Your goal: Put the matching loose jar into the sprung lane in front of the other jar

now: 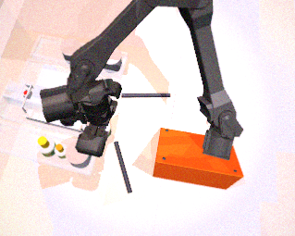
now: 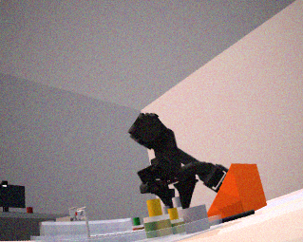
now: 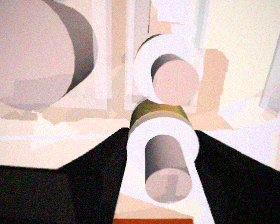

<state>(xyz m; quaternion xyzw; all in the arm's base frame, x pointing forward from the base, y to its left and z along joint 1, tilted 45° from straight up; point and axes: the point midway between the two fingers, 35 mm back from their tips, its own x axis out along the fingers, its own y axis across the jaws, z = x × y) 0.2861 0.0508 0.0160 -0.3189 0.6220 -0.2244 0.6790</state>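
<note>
The lane is 180 mm ahead of my gripper tip, 30 mm below it and 10 mm to the right of it.
</note>
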